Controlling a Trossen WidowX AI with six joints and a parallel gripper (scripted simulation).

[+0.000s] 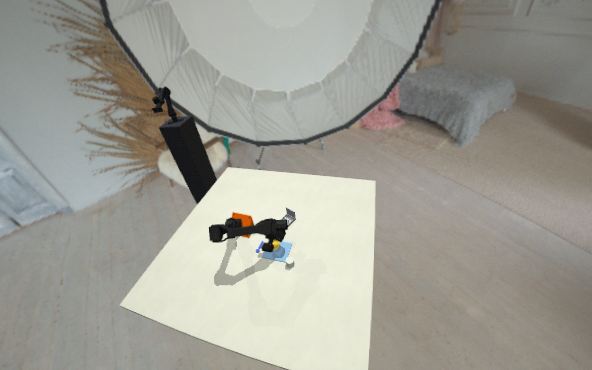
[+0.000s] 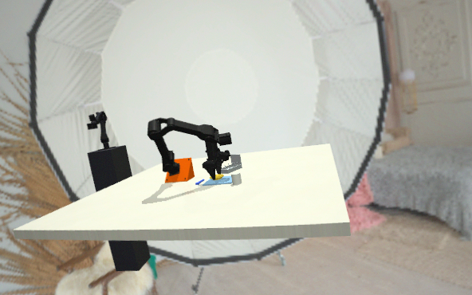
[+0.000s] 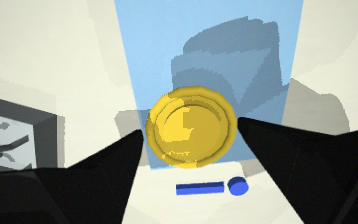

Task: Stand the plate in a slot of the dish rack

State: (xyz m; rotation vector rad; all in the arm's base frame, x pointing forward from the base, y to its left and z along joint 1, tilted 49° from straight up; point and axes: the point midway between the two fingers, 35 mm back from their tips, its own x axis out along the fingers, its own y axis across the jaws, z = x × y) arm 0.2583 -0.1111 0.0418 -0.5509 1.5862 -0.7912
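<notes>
Right now my gripper tip is 2 cm short of the light blue mat, 2 cm to the left of it and 1 cm above it. Round my gripper tip: yellow plate: right at my gripper tip; white cup: 12 cm ahead, 11 cm to the right, 1 cm above; grey dish rack: 3 cm ahead, 19 cm to the left, 1 cm above.
</notes>
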